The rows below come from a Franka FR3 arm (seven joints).
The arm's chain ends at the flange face. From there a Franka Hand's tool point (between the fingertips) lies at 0.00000 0.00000 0.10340 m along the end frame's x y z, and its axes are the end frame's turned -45 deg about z.
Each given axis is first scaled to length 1.
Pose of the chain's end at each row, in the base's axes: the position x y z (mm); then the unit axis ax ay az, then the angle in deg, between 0 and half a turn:
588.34 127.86 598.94 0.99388 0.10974 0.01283 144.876
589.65 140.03 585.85 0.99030 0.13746 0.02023 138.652
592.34 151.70 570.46 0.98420 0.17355 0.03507 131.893
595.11 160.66 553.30 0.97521 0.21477 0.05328 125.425
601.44 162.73 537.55 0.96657 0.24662 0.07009 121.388
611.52 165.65 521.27 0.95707 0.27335 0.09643 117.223
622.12 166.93 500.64 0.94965 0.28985 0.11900 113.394
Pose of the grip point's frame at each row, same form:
597.27 69.00 514.40 0.87111 0.47892 -0.10862 147.068
602.67 72.89 508.30 0.85575 0.50212 -0.12476 141.047
611.65 77.00 501.63 0.83541 0.53223 -0.13719 134.238
621.69 80.36 493.83 0.81107 0.56623 -0.14679 127.578
633.86 80.13 484.47 0.79168 0.59255 -0.14875 123.203
650.56 81.62 475.37 0.77515 0.61525 -0.14357 118.313
665.95 81.79 461.63 0.76421 0.62936 -0.14105 113.905

